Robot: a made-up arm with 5 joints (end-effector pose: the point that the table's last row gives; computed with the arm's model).
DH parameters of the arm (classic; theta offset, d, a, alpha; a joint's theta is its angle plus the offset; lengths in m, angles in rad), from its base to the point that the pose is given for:
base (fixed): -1.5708 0.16 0 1.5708
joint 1: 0 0 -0.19 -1.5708
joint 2: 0 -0.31 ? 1.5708
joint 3: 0 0 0.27 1.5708
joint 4: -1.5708 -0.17 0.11 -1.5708
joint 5: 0 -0.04 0.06 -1.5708
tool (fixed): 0 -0.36 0 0
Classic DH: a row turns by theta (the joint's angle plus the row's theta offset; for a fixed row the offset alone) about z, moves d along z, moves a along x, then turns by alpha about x.
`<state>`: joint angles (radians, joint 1 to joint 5).
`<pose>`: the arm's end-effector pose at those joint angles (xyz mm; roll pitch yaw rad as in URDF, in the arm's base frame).
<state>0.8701 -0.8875 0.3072 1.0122 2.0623</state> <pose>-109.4 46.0 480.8 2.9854 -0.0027 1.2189</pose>
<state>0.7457 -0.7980 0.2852 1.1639 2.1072</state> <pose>-133.6 18.7 484.6 2.9555 -0.0829 1.2072</pose>
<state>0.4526 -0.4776 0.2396 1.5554 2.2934</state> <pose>-136.7 -34.9 482.6 2.9447 -0.1947 1.1863</pose>
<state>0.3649 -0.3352 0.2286 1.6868 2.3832</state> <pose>-116.6 -43.8 479.9 2.9580 -0.1950 1.1933</pose>
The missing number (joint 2, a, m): -0.1
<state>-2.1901 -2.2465 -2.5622 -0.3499 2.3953</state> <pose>-216.4 628.0 616.8 2.0869 -1.1945 0.5884</pose>
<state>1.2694 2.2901 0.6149 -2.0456 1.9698</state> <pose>-135.7 -125.8 362.2 2.6093 -0.3172 1.8971</pose>
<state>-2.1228 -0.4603 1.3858 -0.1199 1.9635</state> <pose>557.3 -146.5 524.1 1.5357 -0.8000 -1.4856</pose>
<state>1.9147 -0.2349 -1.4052 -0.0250 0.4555</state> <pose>356.2 -618.3 64.2 -0.6303 -0.5928 0.3709</pose>
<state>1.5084 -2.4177 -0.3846 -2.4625 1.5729</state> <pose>298.0 -70.5 -288.2 -1.5043 0.2245 1.8307</pose>
